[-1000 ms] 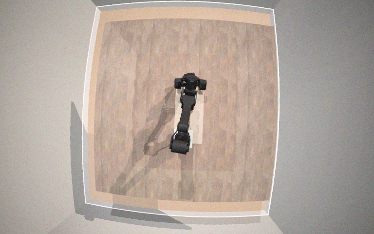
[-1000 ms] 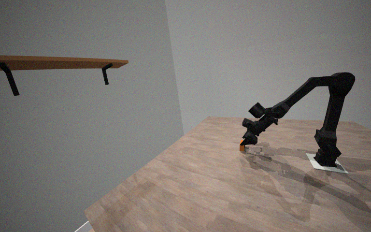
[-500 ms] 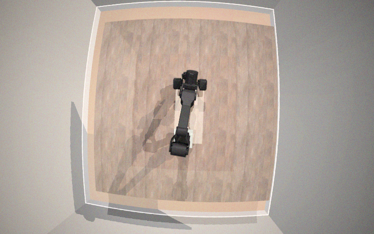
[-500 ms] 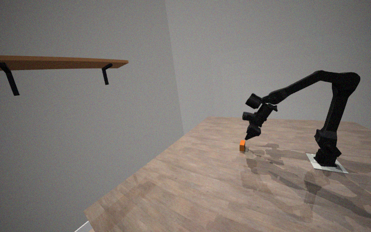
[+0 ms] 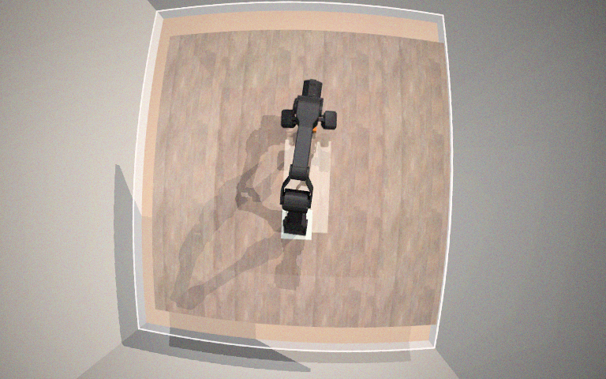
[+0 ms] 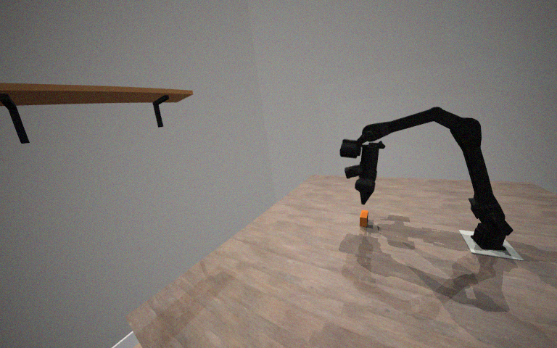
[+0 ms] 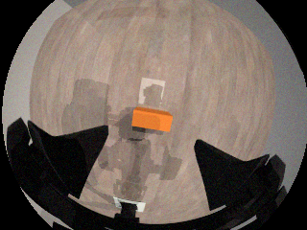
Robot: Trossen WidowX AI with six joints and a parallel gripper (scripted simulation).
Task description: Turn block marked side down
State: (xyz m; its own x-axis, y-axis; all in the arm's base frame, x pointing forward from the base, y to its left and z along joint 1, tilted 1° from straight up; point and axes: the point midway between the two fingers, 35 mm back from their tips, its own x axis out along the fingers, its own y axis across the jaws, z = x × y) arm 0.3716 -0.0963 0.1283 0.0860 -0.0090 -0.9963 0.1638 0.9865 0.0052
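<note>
My gripper tip is 1 cm past the orange block and 8 cm above it.
</note>
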